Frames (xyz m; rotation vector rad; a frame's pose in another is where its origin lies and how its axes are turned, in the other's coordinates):
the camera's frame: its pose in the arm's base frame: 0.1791 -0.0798 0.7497 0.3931 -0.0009 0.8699
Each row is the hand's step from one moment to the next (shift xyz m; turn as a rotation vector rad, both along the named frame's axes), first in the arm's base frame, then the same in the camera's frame.
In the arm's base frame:
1: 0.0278 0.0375 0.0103 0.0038 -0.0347 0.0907
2: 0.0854 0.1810 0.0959 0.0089 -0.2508 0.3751
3: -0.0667 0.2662 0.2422 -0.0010 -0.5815 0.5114
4: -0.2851 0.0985 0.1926 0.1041 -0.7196 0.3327
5: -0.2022 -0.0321 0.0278 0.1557 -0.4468 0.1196
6: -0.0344 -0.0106 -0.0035 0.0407 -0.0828 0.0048
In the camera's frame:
1: 0.0476 0.0045 0.0013 -0.0089 0.0076 0.0965
2: 0.2053 0.0733 0.0416 -0.1210 -0.0256 0.4340
3: 0.1931 0.2848 0.1248 -0.3516 -0.1637 0.6703
4: -0.0813 0.3337 0.1007 -0.4145 -0.3816 0.5674
5: -0.1508 0.1412 0.0047 -0.2120 -0.3339 0.2859
6: -0.0308 0.0183 -0.0051 -0.0344 -0.0765 0.0387

